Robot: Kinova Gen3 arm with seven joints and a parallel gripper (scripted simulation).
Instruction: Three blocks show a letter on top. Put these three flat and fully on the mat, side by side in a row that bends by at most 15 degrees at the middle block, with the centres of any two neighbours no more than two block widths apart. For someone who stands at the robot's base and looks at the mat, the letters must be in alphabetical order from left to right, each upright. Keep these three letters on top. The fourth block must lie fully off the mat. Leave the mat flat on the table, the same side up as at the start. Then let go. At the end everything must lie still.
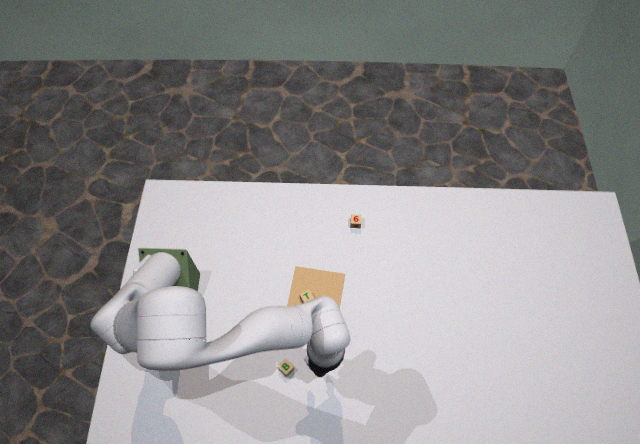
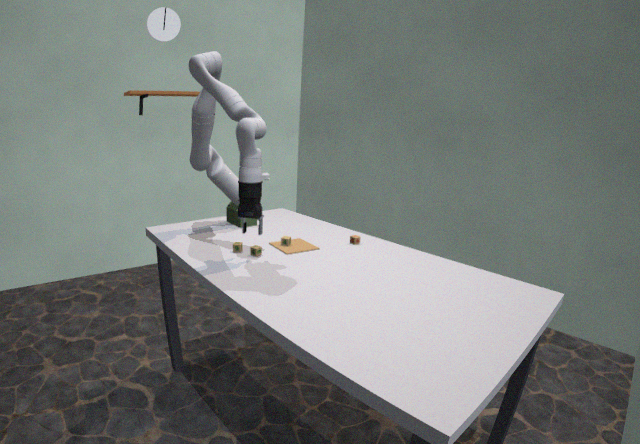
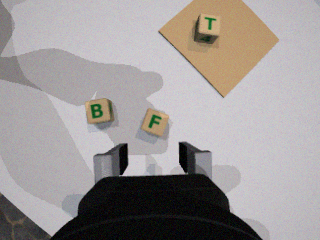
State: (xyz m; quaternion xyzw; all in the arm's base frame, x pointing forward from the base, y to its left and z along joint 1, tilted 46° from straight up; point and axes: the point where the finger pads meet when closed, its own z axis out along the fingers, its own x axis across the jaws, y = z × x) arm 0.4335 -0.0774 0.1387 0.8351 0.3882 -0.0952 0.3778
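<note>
My gripper is now 8 cm past the B block, 2 cm to the left of it and 9 cm above it. The rest, counted from my hand: tan mat 4 cm behind, 19 cm to the left, 10 cm below; then 6 block 4 cm ahead, 42 cm to the left, 9 cm below; then F block 2 cm behind, 2 cm to the left, 9 cm below.
</note>
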